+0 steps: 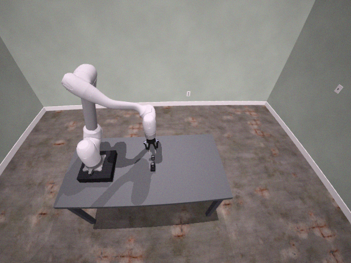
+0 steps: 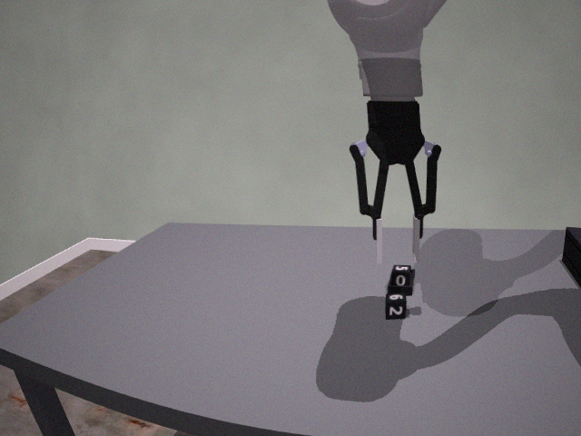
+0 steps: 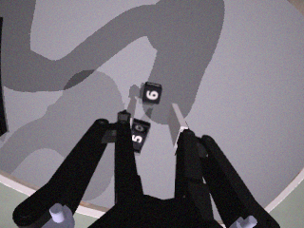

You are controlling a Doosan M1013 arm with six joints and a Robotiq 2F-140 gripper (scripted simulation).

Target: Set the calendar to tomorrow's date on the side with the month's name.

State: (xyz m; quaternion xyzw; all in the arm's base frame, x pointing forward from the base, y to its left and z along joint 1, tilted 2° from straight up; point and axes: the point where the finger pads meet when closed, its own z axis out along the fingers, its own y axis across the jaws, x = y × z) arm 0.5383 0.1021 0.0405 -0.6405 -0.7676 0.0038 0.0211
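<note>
The black number cube lies 110 mm below my hand. The rest, counted from my hand: tray 110 mm to the right, 120 mm below.
</note>
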